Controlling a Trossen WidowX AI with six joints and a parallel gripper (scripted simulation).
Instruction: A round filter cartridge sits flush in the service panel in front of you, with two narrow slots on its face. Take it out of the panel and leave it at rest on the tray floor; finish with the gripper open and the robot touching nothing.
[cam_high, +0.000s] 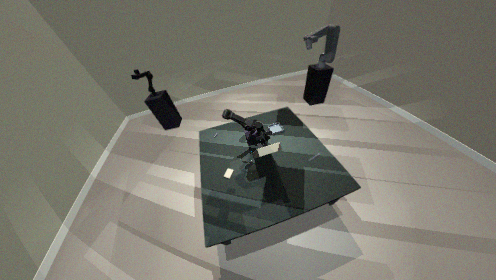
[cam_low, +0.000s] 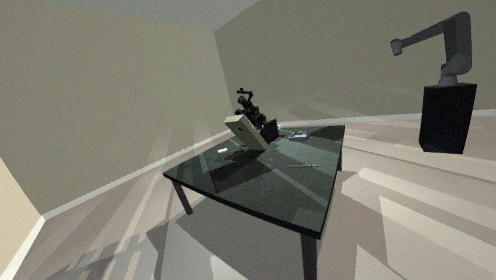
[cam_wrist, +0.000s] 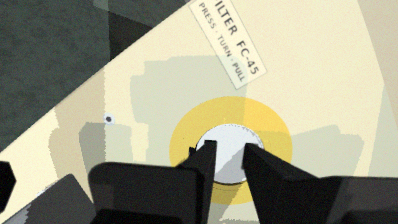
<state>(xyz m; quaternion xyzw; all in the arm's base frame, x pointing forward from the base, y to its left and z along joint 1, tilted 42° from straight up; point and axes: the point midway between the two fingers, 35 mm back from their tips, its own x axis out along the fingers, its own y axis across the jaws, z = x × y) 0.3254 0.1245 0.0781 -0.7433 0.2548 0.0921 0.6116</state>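
The cream service panel lies 80 mm below my gripper tip, 40 mm behind it and 10 mm to the right of it. Round my gripper tip: small cream block: 370 mm to the right, 260 mm below; then round filter cartridge: 10 mm below, 10 mm ahead; then tray: 460 mm behind, 250 mm below, 230 mm to the left.
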